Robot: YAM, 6 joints.
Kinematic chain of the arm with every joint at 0, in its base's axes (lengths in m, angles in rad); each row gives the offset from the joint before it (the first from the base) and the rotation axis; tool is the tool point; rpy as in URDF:
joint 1: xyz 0 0 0.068 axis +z
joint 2: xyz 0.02 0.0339 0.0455 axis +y
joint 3: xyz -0.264 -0.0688 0 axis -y
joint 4: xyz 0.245 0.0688 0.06 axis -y
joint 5: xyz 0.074 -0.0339 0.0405 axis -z
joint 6: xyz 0.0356 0 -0.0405 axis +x
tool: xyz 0 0 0 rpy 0 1.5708 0
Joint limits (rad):
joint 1: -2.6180..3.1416
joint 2: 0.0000..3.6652
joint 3: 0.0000..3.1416
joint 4: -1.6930..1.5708
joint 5: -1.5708..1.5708
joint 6: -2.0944..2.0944
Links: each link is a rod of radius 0.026 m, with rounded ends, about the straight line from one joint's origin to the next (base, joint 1, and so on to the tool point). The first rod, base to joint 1, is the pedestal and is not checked.
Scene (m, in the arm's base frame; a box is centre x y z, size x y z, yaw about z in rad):
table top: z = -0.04
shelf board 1: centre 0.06 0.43 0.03 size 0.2 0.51 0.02 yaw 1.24
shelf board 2: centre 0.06 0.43 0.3 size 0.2 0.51 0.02 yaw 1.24
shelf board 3: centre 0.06 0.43 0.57 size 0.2 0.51 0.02 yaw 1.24
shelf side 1: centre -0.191 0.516 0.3 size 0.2 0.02 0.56 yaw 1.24
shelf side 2: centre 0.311 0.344 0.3 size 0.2 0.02 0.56 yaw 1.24
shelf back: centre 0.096 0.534 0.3 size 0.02 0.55 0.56 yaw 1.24
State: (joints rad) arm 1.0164 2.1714 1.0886 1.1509 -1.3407 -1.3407
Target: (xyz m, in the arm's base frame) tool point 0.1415 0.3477 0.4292
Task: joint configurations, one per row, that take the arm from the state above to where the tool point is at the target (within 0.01 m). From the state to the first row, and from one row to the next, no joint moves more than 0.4 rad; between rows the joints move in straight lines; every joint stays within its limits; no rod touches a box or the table.
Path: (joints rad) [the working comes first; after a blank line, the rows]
Joints at the target: -1.8639 0.2504 1.8116 1.5216 -1.3878 -1.3407
Straight joint move there: touches shelf board 2, shelf side 2.

1: 0.9480 1.9821 0.8156 1.1913 -1.4026 -1.3407
2: 0.8795 1.7929 0.5426 1.2317 -1.4645 -1.3407
3: 0.8111 1.6036 0.2696 1.2721 -1.5265 -1.3407
4: 0.4321 1.3937 0.4030 1.3148 -1.5237 -1.3407
5: 0.0532 1.1838 0.5365 1.3575 -1.5210 -1.3407
6: -0.3258 0.9739 0.6700 1.4001 -1.5183 -1.3407
7: -0.7048 0.7640 0.8035 1.4428 -1.5155 -1.3407
8: -1.0838 0.5541 0.9369 1.4855 -1.5128 -1.3407
9: -1.4627 0.3443 1.0704 1.5281 -1.5101 -1.3407
10: -1.8417 0.1344 1.2039 1.5708 -1.5073 -1.3407
11: -1.8528 0.1924 1.5077 1.5462 -1.4476 -1.3407
12: -1.8639 0.2504 1.8116 1.5216 -1.3878 -1.3407

